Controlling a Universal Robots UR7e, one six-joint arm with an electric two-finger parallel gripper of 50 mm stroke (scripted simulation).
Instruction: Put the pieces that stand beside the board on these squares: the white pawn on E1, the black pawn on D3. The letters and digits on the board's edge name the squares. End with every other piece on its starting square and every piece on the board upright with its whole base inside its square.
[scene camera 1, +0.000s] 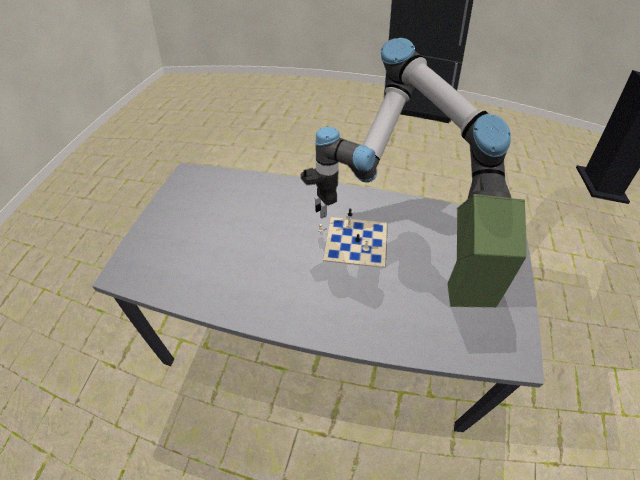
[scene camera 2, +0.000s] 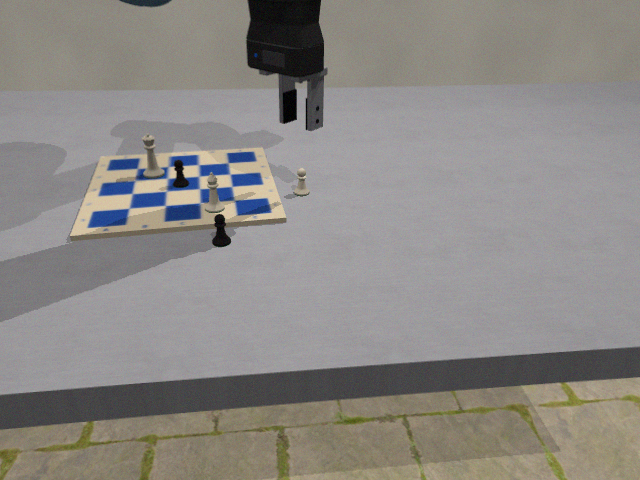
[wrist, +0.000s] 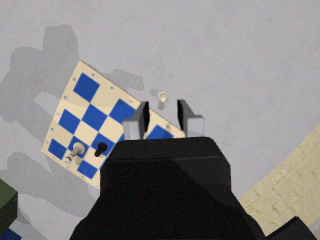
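What I can see here is my gripper (scene camera 2: 301, 124), and the wrist view gives me the gripper (wrist: 163, 109) too.
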